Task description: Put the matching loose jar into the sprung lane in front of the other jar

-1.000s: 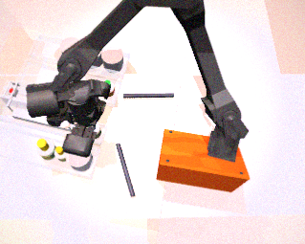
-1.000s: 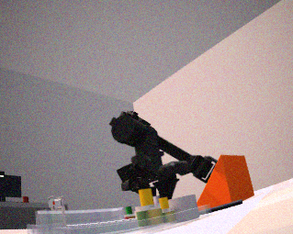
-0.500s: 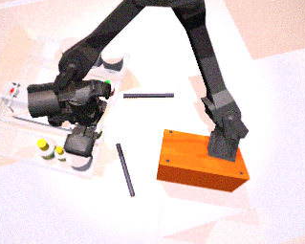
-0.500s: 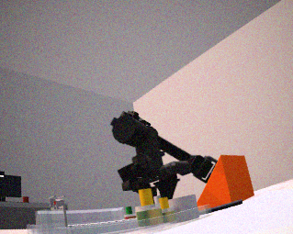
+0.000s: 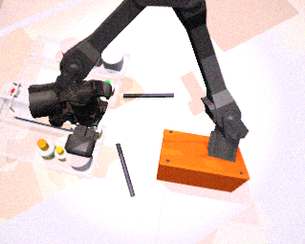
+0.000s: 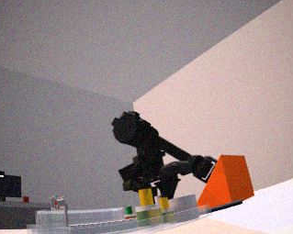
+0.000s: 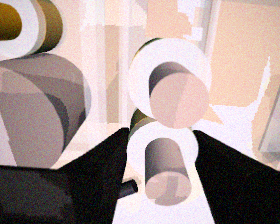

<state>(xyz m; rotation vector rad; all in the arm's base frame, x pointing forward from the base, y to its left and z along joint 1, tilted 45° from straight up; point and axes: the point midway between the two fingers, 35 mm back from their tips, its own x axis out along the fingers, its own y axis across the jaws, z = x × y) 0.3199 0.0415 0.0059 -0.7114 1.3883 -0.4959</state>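
My gripper tip is 15 cm short of the lane, 1 cm to the left of it and 1 cm above it.
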